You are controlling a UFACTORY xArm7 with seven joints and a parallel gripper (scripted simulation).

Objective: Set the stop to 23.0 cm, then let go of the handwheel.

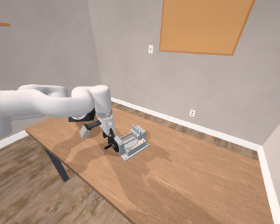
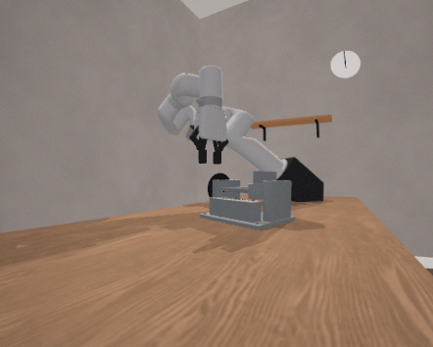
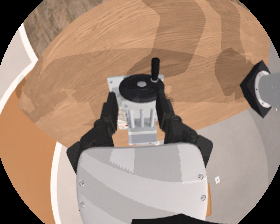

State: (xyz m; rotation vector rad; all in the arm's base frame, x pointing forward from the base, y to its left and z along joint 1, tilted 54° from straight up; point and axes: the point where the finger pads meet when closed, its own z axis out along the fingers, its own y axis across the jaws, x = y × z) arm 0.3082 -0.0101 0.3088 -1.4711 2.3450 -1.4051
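My hand is 100 mm above the handwheel, 30 mm to the right of it and 20 mm past it. From my hand the other things lie so: sliding stop block 160 mm to the left, 120 mm ahead, 80 mm below.
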